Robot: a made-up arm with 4 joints.
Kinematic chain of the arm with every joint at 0, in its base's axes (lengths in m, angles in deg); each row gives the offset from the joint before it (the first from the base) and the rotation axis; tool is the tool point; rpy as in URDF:
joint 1: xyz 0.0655 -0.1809 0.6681 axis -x
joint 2: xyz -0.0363 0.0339 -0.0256 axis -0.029 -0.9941 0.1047
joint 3: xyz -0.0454 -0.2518 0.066 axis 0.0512 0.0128 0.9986
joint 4: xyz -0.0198 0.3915 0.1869 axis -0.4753 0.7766 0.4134
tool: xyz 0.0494 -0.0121 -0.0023 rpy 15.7 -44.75 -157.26
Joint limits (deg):
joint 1: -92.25..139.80
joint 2: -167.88..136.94
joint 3: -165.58..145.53
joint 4: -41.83..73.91
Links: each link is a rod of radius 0.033 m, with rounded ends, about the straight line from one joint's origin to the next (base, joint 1, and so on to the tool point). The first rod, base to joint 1, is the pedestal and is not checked.
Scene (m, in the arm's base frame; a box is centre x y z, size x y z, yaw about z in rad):
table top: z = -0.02
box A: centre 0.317 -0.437 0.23 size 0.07 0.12 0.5 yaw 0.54
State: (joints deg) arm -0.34 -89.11 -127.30 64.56
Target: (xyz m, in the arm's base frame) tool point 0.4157 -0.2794 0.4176
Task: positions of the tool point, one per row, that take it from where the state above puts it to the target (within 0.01 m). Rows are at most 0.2 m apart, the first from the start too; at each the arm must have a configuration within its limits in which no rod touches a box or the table.
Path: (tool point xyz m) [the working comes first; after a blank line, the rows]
Joints at the target: -53.15 -38.25 -89.95 39.51
Straight joint move there: touches box A.

1: 0.1442 -0.5699 0.3042
2: 0.1084 -0.4404 0.2362
3: 0.0741 -0.3031 0.2153
4: 0.1711 -0.2622 0.2244
5: 0.2588 -0.2350 0.2575
6: 0.3316 -0.2277 0.3071
7: 0.3851 -0.2428 0.3637
8: 0.4157 -0.2794 0.4176

